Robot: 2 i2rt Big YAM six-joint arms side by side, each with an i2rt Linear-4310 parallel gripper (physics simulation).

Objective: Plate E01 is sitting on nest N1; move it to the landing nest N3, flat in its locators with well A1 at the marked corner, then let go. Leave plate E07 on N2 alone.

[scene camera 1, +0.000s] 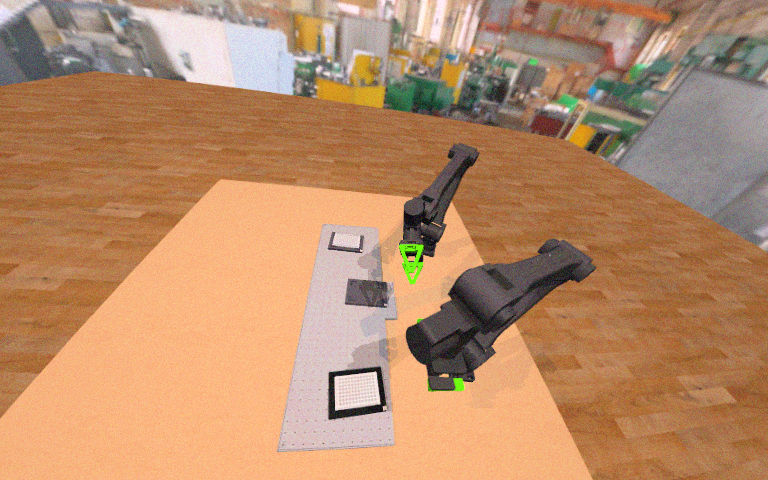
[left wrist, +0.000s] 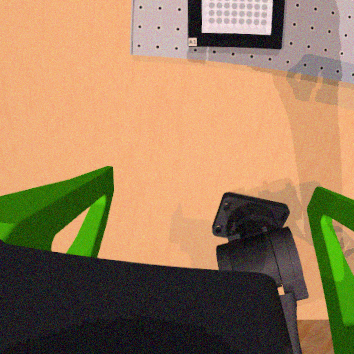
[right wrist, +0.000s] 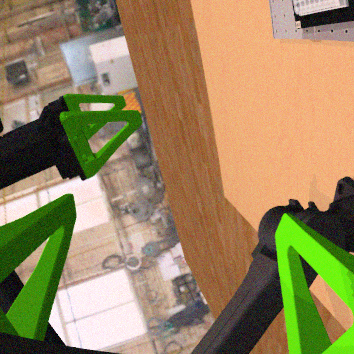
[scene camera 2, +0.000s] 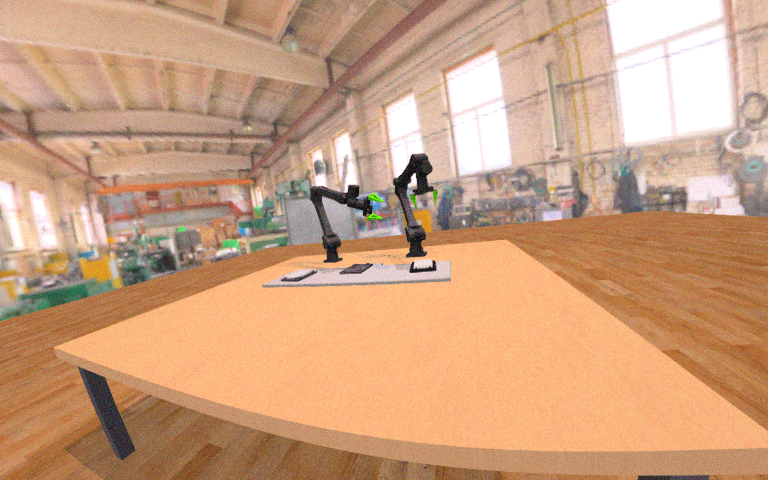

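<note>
A white well plate (scene camera 1: 357, 391) (scene camera 2: 422, 264) (left wrist: 240, 15) sits flat in a black nest whose A1 tag (left wrist: 192, 42) is at the lower left in the left wrist view. Another white plate (scene camera 1: 346, 240) (scene camera 2: 298, 274) sits in a nest at the board's other end. Between them a dark nest (scene camera 1: 367, 293) (scene camera 2: 356, 268) holds no plate. Labels E01, E07 and N1 to N3 are unreadable. My left gripper (scene camera 2: 424, 204) (left wrist: 215, 188) is open and empty, high beside the nearer plate in scene camera 1. My right gripper (scene camera 1: 412, 272) (scene camera 2: 382, 208) (right wrist: 178, 214) is open and empty, raised beside the dark nest.
The grey perforated board (scene camera 1: 317, 396) (scene camera 2: 390, 280) (left wrist: 160, 37) carries the nests on a tan table (scene camera 1: 169, 316) (scene camera 2: 396, 350). Both arms stand along one side of the board. The left arm's green fingers show beyond my right gripper in the right wrist view.
</note>
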